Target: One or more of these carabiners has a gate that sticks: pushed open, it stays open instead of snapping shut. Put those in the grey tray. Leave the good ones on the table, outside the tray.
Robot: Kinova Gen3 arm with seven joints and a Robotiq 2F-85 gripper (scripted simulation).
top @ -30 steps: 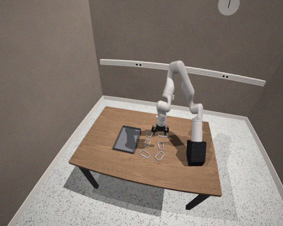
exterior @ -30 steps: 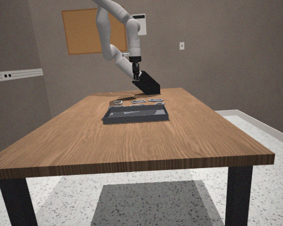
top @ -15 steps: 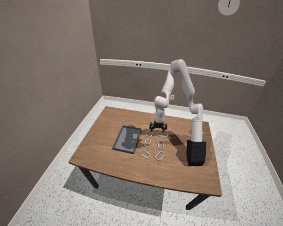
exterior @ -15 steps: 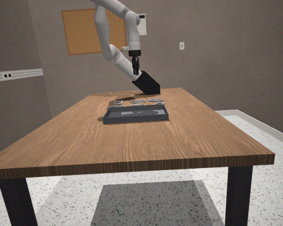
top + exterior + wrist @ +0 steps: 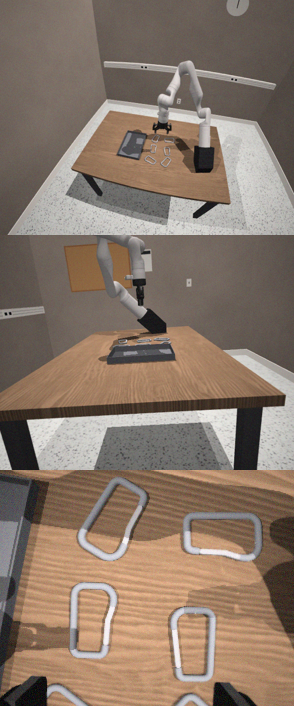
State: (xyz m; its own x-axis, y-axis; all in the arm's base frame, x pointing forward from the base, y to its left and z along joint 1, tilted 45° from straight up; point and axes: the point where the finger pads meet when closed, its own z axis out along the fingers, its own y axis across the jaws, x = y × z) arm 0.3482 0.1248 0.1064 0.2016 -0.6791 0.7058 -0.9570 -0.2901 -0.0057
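Now: the carabiner gate 230 mm below my hand, 110 mm to the left of it and 110 mm behind it. The rest, counted from my hand: grey tray 250 mm ahead, 220 mm below, 10 mm to the left.
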